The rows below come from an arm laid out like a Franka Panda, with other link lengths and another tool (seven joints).
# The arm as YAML. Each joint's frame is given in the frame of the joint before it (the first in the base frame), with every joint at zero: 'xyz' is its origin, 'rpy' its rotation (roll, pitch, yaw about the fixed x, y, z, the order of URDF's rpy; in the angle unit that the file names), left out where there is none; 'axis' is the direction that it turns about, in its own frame. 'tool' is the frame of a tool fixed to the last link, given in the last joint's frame.
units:
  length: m
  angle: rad
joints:
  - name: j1
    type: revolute
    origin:
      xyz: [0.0, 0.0, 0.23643]
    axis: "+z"
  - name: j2
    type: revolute
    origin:
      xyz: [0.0, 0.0, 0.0]
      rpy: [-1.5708, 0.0, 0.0]
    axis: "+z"
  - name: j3
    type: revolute
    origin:
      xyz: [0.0, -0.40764, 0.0]
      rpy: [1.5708, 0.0, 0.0]
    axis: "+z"
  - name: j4
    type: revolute
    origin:
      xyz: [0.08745, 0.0, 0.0]
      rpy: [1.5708, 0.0, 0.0]
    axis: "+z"
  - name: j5
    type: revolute
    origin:
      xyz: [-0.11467, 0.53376, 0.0]
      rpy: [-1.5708, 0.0, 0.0]
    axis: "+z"
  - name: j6
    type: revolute
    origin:
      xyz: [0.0, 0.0, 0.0]
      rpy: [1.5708, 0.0, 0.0]
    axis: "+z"
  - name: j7
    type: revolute
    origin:
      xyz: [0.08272, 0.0, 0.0]
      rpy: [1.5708, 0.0, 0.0]
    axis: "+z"
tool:
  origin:
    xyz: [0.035, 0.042, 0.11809]
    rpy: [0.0, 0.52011, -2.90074]
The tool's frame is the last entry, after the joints.
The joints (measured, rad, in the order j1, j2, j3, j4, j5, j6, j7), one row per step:
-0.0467, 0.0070, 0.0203, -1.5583, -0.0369, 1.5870, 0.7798
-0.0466, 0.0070, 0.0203, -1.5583, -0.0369, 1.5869, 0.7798
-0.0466, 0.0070, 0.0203, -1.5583, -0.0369, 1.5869, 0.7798
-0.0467, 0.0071, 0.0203, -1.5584, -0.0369, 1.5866, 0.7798
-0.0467, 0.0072, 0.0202, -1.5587, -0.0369, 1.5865, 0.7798
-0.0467, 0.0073, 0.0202, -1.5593, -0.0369, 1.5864, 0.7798
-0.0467, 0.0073, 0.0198, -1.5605, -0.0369, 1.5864, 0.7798
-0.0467, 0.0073, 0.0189, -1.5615, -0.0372, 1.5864, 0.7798
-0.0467, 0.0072, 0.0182, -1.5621, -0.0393, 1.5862, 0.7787
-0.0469, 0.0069, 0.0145, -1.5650, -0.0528, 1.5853, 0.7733
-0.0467, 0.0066, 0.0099, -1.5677, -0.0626, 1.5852, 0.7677
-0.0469, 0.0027, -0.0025, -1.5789, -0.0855, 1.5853, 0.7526
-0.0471, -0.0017, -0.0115, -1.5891, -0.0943, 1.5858, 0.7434
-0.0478, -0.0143, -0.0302, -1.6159, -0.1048, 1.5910, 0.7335
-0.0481, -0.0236, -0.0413, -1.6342, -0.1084, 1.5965, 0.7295
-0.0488, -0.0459, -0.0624, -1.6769, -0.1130, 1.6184, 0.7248
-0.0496, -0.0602, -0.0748, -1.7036, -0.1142, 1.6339, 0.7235
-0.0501, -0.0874, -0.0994, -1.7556, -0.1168, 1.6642, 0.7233
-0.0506, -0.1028, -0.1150, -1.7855, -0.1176, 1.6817, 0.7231
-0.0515, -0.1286, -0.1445, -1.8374, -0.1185, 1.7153, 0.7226
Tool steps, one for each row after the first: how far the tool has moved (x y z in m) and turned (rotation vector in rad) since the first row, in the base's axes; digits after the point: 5 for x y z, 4 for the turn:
0.00000, 0.00007, -0.00001, 0.0000, 0.0001, 0.0001
0.00000, 0.00007, -0.00001, 0.0000, 0.0001, 0.0001
-0.00001, 0.00000, -0.00016, 0.0000, 0.0006, 0.0000
0.00002, -0.00007, -0.00043, 0.0000, 0.0011, -0.0001
0.00005, -0.00008, -0.00087, 0.0001, 0.0019, -0.0001
0.00002, -0.00036, -0.00161, 0.0001, 0.0031, -0.0005
-0.00005, -0.00102, -0.00221, -0.0002, 0.0041, -0.0014
-0.00012, -0.00175, -0.00239, -0.0023, 0.0049, -0.0010
-0.00041, -0.00605, -0.00322, -0.0158, 0.0091, 0.0004
-0.00065, -0.01026, -0.00407, -0.0256, 0.0122, 0.0016
-0.00270, -0.02166, -0.00674, -0.0483, 0.0215, 0.0042
-0.00495, -0.02903, -0.00931, -0.0567, 0.0281, 0.0044
-0.01136, -0.04351, -0.01593, -0.0659, 0.0390, -0.0042
-0.01589, -0.05166, -0.02011, -0.0684, 0.0435, -0.0108
-0.02567, -0.06681, -0.02924, -0.0707, 0.0434, -0.0253
-0.03201, -0.07571, -0.03485, -0.0702, 0.0409, -0.0354
-0.04472, -0.09245, -0.04661, -0.0685, 0.0364, -0.0566
-0.05256, -0.10298, -0.05384, -0.0661, 0.0340, -0.0702
-0.06658, -0.12252, -0.06729, -0.0604, 0.0274, -0.0958

